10 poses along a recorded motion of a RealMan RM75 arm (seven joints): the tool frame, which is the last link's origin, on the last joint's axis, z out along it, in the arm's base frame.
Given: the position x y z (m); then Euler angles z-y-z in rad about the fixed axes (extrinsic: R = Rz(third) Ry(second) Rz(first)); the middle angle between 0 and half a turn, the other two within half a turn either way.
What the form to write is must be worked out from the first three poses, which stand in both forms.
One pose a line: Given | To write
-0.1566, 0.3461, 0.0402, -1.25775, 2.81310, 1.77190 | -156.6, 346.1, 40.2, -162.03, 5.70, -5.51
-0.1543, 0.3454, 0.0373, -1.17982, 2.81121, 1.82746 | -154.3, 345.4, 37.3, -162.41, 7.10, -6.60
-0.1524, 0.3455, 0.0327, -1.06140, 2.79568, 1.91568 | -152.4, 345.5, 32.7, -162.53, 9.52, -7.96
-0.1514, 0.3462, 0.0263, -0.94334, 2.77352, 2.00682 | -151.4, 346.2, 26.3, -162.66, 12.20, -9.10
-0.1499, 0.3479, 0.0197, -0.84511, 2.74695, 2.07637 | -149.9, 347.9, 19.7, -162.70, 14.78, -10.35
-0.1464, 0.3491, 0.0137, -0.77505, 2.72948, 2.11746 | -146.4, 349.1, 13.7, -162.99, 16.63, -11.77
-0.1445, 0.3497, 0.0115, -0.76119, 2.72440, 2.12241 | -144.5, 349.7, 11.5, -163.00, 17.06, -12.21
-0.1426, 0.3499, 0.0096, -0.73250, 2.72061, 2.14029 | -142.6, 349.9, 9.6, -163.33, 17.69, -12.79
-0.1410, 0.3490, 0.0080, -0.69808, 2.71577, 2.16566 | -141.0, 349.0, 8.0, -163.75, 18.45, -13.26
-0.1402, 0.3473, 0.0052, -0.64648, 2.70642, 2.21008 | -140.2, 347.3, 5.2, -164.36, 19.66, -13.60
